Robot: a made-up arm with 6 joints. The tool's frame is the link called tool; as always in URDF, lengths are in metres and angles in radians. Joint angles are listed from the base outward.
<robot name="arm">
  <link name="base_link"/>
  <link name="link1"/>
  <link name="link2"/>
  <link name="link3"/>
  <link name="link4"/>
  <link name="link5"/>
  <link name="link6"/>
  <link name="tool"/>
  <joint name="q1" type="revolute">
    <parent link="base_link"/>
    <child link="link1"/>
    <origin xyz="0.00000 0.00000 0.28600"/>
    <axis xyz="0 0 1"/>
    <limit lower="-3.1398" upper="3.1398"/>
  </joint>
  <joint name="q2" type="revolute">
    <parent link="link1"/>
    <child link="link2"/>
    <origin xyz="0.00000 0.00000 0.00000"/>
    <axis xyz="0 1 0"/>
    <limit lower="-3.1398" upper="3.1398"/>
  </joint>
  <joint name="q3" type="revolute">
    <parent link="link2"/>
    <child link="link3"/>
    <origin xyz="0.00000 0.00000 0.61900"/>
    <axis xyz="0 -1 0"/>
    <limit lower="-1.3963" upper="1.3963"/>
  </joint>
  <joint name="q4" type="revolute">
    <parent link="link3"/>
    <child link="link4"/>
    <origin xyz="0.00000 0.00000 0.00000"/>
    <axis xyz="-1 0 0"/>
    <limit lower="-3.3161" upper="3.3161"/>
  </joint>
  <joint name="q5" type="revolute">
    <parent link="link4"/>
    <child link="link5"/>
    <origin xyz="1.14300 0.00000 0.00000"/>
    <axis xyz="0 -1 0"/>
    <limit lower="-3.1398" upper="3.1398"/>
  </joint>
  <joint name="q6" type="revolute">
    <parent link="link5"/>
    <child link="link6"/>
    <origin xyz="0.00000 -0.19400 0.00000"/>
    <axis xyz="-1 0 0"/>
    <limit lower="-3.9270" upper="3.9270"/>
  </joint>
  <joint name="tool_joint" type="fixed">
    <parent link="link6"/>
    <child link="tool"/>
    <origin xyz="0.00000 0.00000 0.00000"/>
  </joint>
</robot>
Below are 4 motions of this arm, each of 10 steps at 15 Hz.
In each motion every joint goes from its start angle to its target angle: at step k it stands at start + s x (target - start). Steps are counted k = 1, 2, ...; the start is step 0. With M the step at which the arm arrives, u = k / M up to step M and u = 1 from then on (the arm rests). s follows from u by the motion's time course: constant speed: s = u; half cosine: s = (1 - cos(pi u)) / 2; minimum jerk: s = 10 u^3 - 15 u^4 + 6 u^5.
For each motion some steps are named. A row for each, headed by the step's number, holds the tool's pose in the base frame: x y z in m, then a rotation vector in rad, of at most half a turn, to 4 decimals.
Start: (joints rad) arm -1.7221 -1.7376 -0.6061 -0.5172 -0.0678 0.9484
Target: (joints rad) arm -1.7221 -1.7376 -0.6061 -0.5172 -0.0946 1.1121
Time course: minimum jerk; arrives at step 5
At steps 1, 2, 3, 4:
1: -0.1611 0.0625 1.1769 -1.2450 -0.4339 -1.7102
2: -0.1611 0.0625 1.1769 -1.2720 -0.3932 -1.7247
3: -0.1611 0.0625 1.1769 -1.3100 -0.3351 -1.7437
4: -0.1611 0.0625 1.1769 -1.3369 -0.2933 -1.7562

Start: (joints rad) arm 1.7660 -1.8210 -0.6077 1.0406 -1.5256 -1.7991
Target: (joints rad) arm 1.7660 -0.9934 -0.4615 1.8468 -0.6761 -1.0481
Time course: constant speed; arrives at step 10
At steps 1, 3, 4, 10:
1: 0.1404 -0.2755 1.2960 1.2705 0.4882 0.5153
3: 0.0866 -0.1535 1.3512 1.0329 0.2148 0.5947
4: 0.0580 -0.0873 1.3714 0.8989 0.0810 0.6319
10: -0.1240 0.3545 1.3644 -0.0497 -0.6858 0.8261

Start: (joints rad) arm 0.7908 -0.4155 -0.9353 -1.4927 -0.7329 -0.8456
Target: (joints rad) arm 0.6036 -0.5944 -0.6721 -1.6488 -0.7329 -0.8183
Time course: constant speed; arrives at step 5
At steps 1, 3, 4, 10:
1: 0.5075 0.4636 0.1891 1.7691 1.8695 0.1013
3: 0.5806 0.4720 0.3468 1.9153 1.7435 0.3103
4: 0.6094 0.4660 0.4308 1.9763 1.6737 0.4176
10: 0.6319 0.4540 0.5173 2.0285 1.6000 0.5261

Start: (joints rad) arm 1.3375 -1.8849 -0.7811 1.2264 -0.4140 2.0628
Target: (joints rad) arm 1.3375 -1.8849 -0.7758 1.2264 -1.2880 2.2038
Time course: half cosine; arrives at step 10
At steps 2, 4, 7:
2: 0.0088 -0.2464 1.1978 -2.2046 -0.9580 -0.7907
4: 0.0084 -0.2479 1.1982 -2.3467 -0.7762 -0.6103
7: 0.0078 -0.2504 1.1990 -2.5477 -0.4459 -0.2514

